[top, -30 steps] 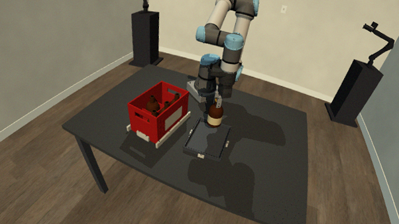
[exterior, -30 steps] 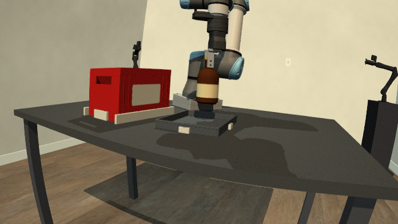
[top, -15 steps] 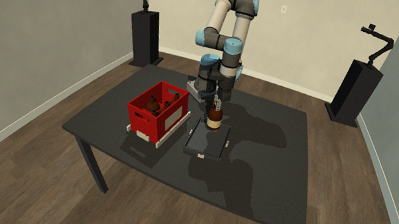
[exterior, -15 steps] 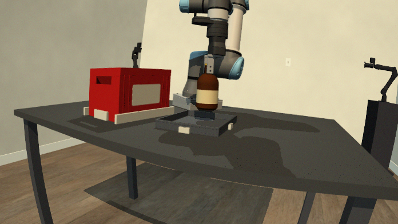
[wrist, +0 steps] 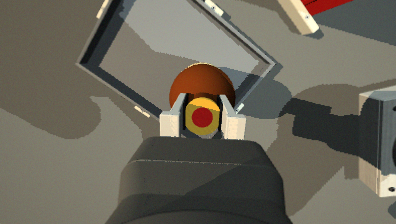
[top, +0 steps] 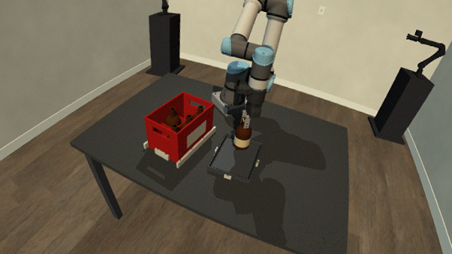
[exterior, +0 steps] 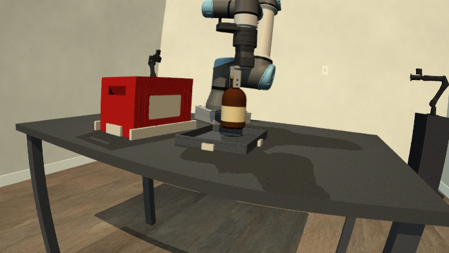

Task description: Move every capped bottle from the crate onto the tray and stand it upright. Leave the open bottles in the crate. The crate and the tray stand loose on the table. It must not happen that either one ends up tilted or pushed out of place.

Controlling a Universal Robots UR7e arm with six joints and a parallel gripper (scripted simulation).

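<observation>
The brown capped bottle is 60 mm below my hand. From my hand the other things lie so: dark tray (50 mm ahead, 160 mm below); red crate (40 mm ahead, 290 mm to the right, 90 mm below).
</observation>
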